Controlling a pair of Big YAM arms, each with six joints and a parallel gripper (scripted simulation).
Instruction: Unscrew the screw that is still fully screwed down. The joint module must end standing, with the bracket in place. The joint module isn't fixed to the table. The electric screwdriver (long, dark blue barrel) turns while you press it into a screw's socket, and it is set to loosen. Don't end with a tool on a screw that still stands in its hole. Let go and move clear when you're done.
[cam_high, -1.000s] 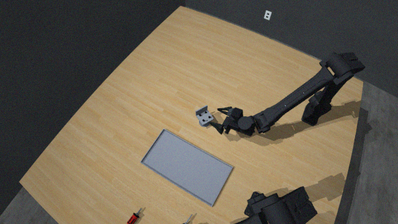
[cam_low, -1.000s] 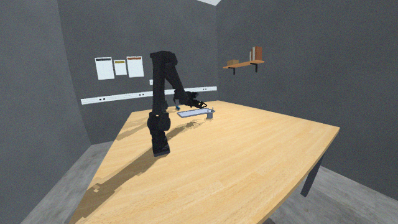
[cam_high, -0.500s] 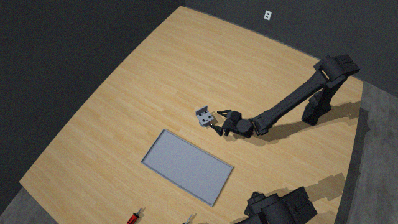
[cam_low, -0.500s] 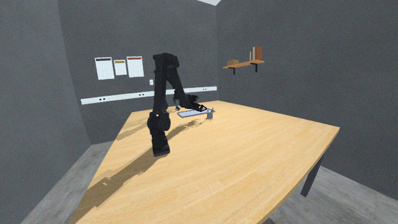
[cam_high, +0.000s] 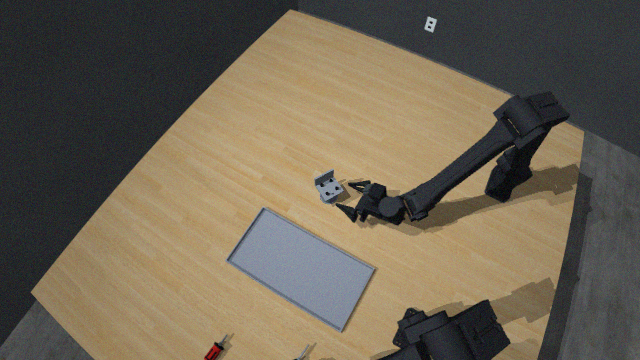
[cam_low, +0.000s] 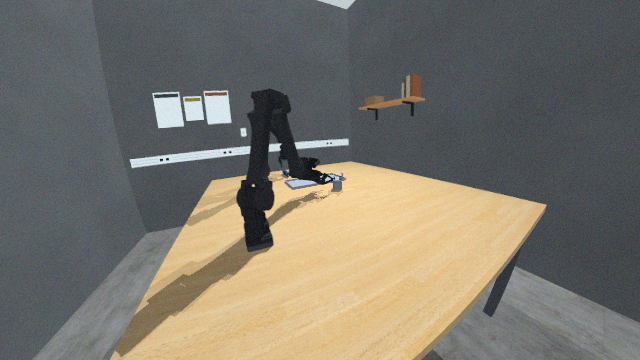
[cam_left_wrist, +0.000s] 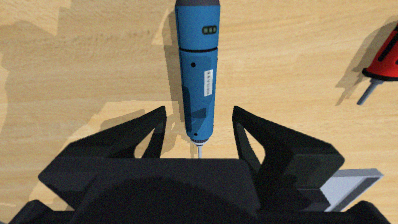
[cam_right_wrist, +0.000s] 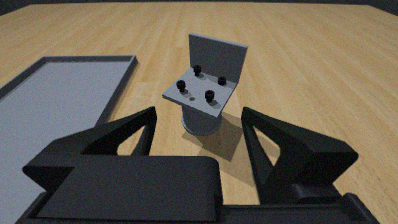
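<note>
Now: right hand 60 mm short of the grey bracket and 10 mm above it. Round my right hand: grey tray: 20 mm behind, 260 mm to the left, 70 mm below; joint module: 60 mm ahead, 50 mm below.
</note>
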